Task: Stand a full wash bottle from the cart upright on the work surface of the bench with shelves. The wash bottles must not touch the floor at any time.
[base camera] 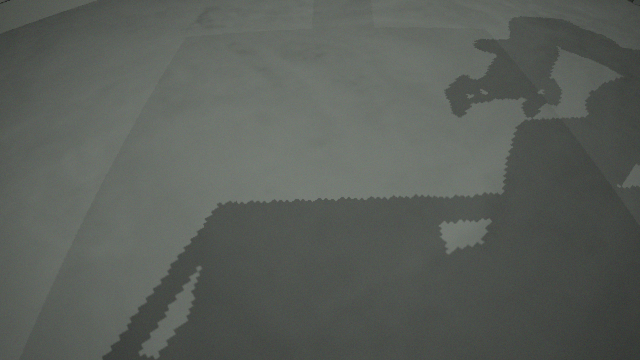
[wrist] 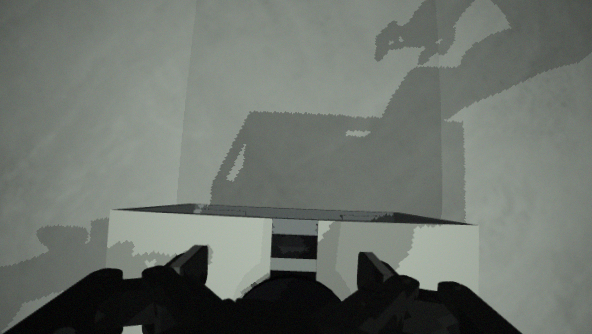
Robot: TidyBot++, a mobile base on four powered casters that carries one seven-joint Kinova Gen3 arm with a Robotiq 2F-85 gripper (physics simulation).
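Frame: origin at the arm's base, x left, y up, z ahead, level; centimetres.
Seen in the pictures: gripper, fingertip midpoint: [wrist: 283,265].
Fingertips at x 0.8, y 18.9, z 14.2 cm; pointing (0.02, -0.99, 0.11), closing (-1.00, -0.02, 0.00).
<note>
A point is followed by its place in that frame.
My gripper [wrist: 283,265] @(x 0.8, y 18.9, z 14.2 cm) is open in the wrist view, its two dark fingertips wide apart with no object between them. It hangs above the white body of my mobile base [wrist: 235,240] @(x 7.7, y -1.4, z 12.0 cm). No wash bottle, cart or bench with shelves can be made out in either view.
Grey floor [base camera: 300,125] @(x 3.4, y -39.7, z 56.5 cm) [wrist: 310,60] @(x -2.9, y -39.7, z 56.9 cm) stretches out ahead of the base. Shadows of the base and of the arm with its gripper lie on it, towards the right. A pale strip with a straight dark edge crosses the top left corner of the base camera view.
</note>
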